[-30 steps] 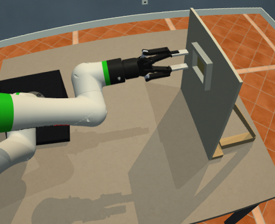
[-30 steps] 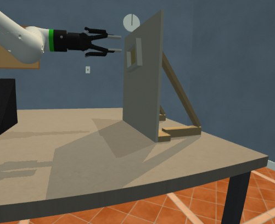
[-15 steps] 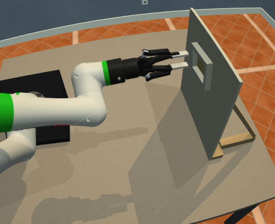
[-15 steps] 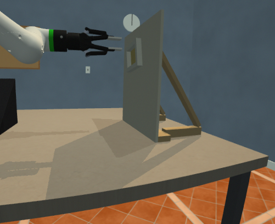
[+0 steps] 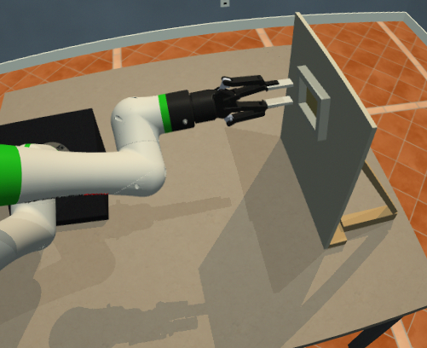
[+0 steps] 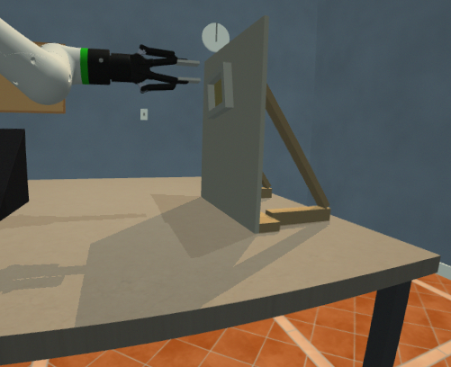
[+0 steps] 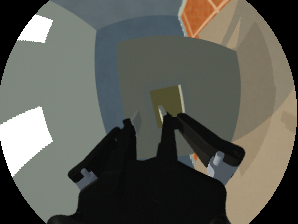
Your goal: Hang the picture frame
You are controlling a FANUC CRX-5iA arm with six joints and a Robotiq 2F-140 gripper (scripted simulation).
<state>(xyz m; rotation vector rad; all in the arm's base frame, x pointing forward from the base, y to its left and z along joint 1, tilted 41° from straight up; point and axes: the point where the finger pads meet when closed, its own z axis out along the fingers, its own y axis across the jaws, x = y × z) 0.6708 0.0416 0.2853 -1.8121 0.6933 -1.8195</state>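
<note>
Right now the pale grey picture frame is 100 mm ahead of my hand, 50 mm below it and 10 mm to the left of it. Round my hand: grey wall board (160 mm below, 120 mm ahead, 10 mm to the right).
</note>
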